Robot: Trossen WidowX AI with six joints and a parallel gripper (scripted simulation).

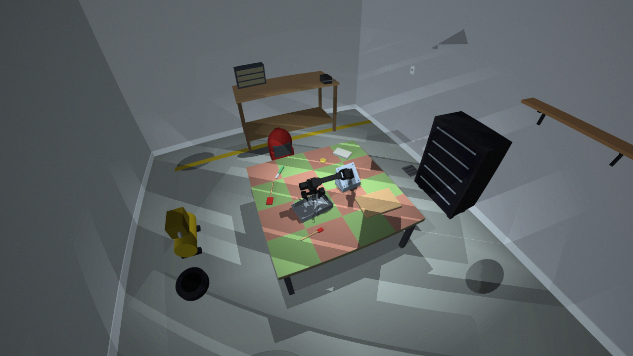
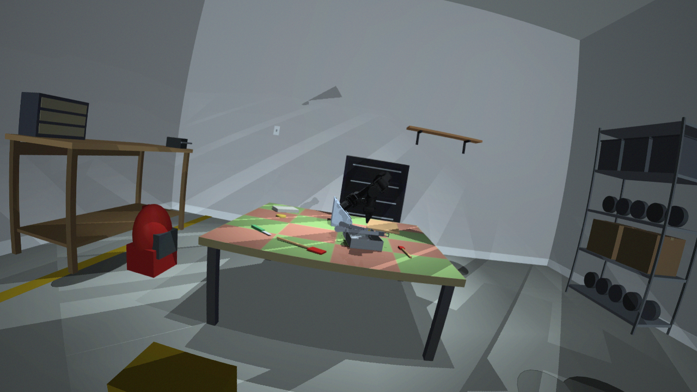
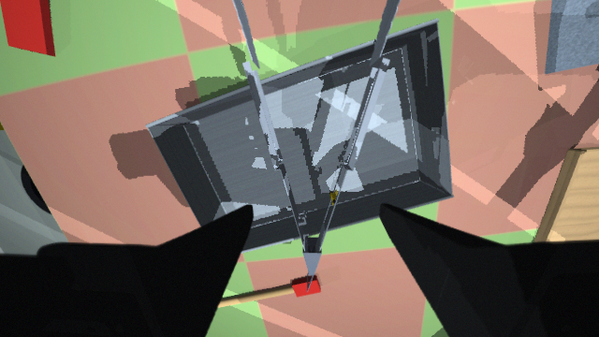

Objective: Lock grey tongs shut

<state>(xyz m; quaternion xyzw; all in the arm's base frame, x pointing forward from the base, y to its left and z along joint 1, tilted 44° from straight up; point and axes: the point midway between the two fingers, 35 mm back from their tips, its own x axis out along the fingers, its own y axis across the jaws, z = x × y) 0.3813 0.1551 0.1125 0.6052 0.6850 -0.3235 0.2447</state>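
Right now my gripper tip is 2 cm to the left of the grey roasting tin and 10 cm above it. Round my gripper tip: red-headed spatula (32 cm ahead, 29 cm to the right, 12 cm below); then yellow disc (30 cm behind, 60 cm to the right, 12 cm below); then wooden board (56 cm behind, 12 cm to the left, 12 cm below).
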